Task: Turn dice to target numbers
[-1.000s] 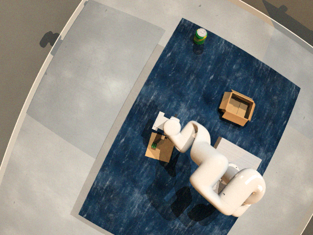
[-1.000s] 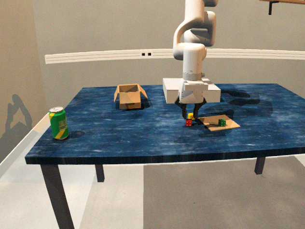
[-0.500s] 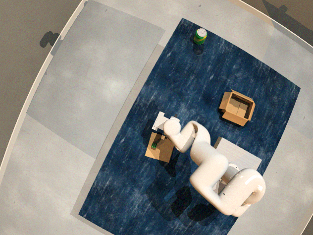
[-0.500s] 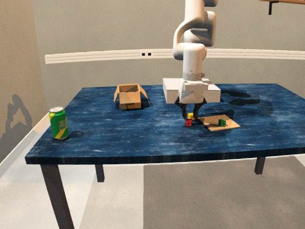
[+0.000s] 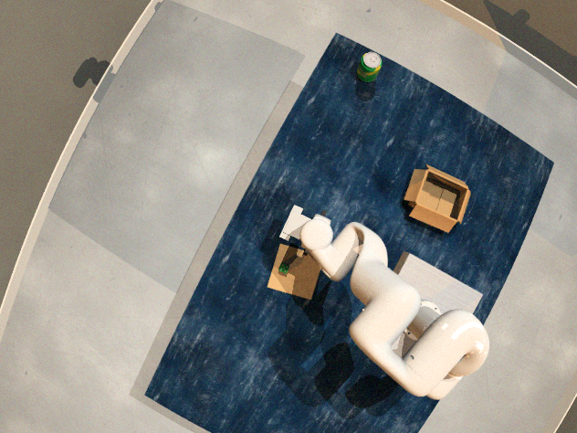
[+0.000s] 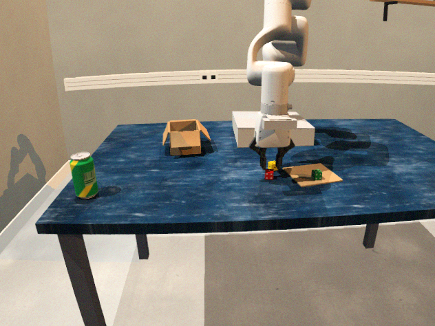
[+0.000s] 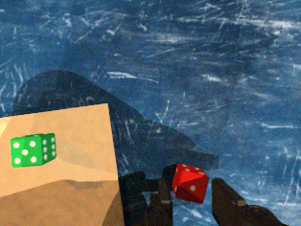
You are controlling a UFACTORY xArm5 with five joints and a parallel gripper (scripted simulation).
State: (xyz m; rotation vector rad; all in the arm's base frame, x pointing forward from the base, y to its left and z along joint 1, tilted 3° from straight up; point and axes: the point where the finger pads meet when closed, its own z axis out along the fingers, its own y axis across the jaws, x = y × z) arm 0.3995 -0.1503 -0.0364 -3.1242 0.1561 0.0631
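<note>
My gripper is now 4 cm above the red die and 1 cm to the left of it. Also, from my hand: mat 13 cm to the left, 5 cm below, 1 cm ahead; yellow die 6 cm behind, 4 cm below, 3 cm to the left; green die 13 cm to the left, 5 cm ahead, 3 cm below.
</note>
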